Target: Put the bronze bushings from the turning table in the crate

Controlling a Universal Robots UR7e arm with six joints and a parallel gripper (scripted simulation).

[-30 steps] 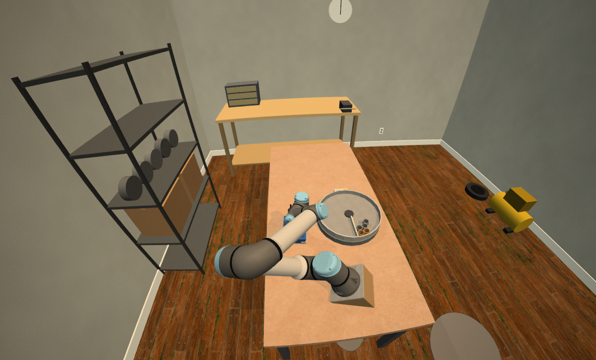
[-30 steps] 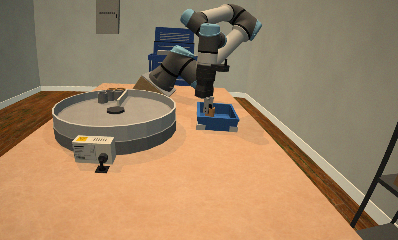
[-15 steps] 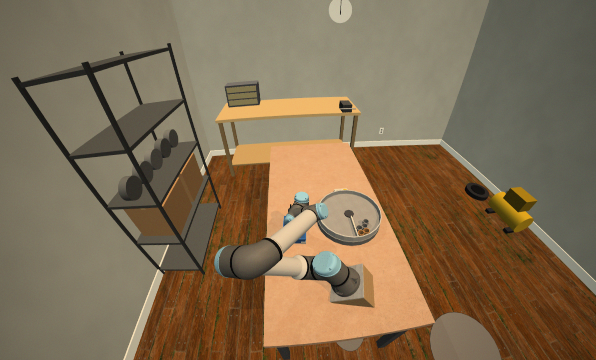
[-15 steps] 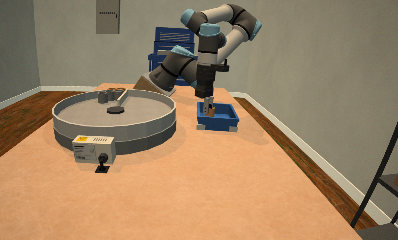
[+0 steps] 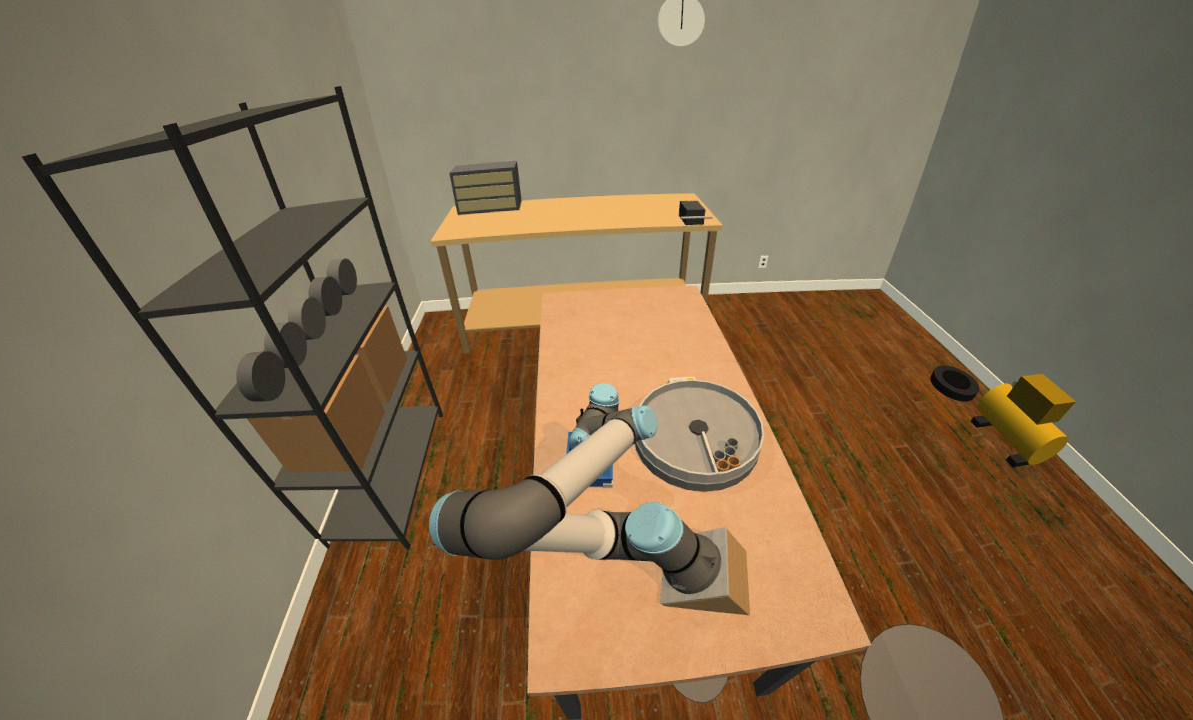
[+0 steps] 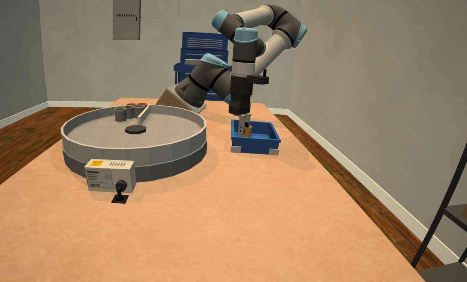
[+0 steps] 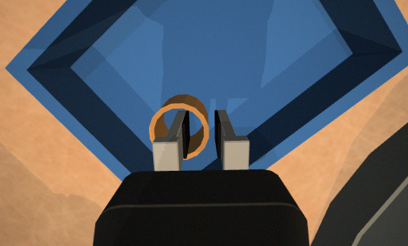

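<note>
My gripper is now 4 cm short of the blue crate, 2 cm to the right of it and 2 cm above it. The rest, counted from my hand: turning table: 35 cm to the right, 6 cm ahead, 1 cm above.
</note>
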